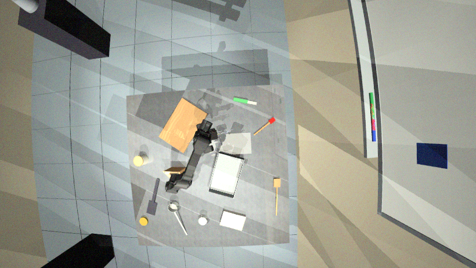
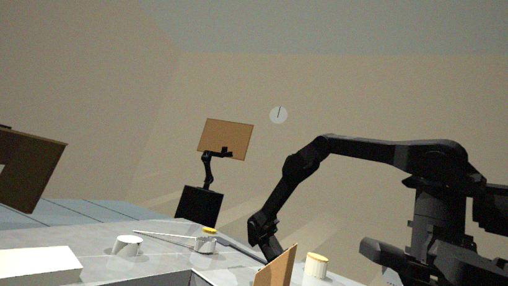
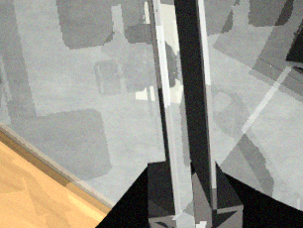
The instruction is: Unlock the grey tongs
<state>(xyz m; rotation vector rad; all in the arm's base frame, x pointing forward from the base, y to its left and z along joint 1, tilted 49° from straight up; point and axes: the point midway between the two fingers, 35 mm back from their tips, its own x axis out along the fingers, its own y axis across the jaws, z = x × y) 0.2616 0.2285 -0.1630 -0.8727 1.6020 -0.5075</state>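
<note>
Right now my gripper tip is 230 mm past the wooden board, 120 mm above it and 100 mm to the right of it. Also, from my gripper tip: white box (660 mm to the right, 150 mm ahead, 110 mm below); then roasting tin (290 mm to the right, 110 mm ahead, 100 mm below); then dark spatula (510 mm behind, 500 mm to the right, 120 mm below).
</note>
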